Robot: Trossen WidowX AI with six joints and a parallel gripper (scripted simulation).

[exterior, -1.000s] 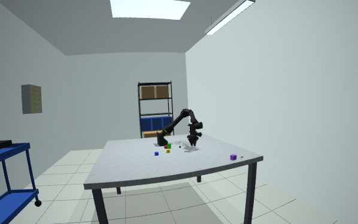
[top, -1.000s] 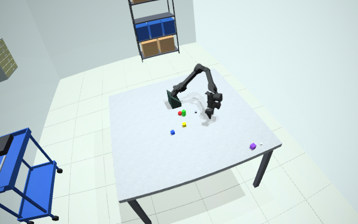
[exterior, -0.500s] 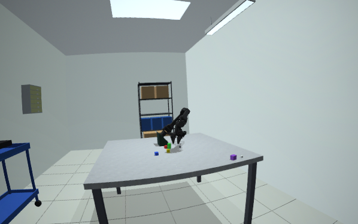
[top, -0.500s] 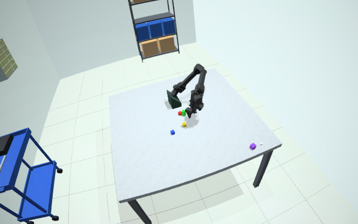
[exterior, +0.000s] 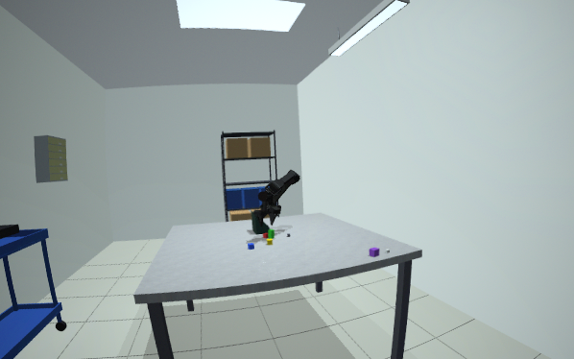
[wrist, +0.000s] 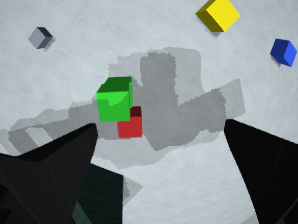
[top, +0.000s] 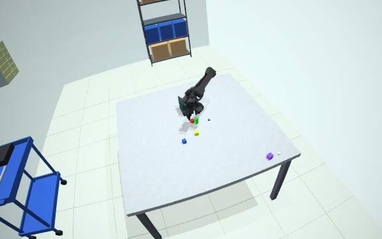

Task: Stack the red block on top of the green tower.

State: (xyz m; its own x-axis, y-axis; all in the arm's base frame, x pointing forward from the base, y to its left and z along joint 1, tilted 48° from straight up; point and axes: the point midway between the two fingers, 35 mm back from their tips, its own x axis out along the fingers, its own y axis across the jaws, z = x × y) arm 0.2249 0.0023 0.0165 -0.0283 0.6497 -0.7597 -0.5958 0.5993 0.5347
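Now: gripper tip 4 cm past the red block and 7 cm above it. Round my gripper tip: yellow block (11 cm ahead, 1 cm to the right, 7 cm below); then blue block (16 cm ahead, 12 cm to the right, 7 cm below); then purple block (55 cm ahead, 40 cm to the left, 7 cm below).
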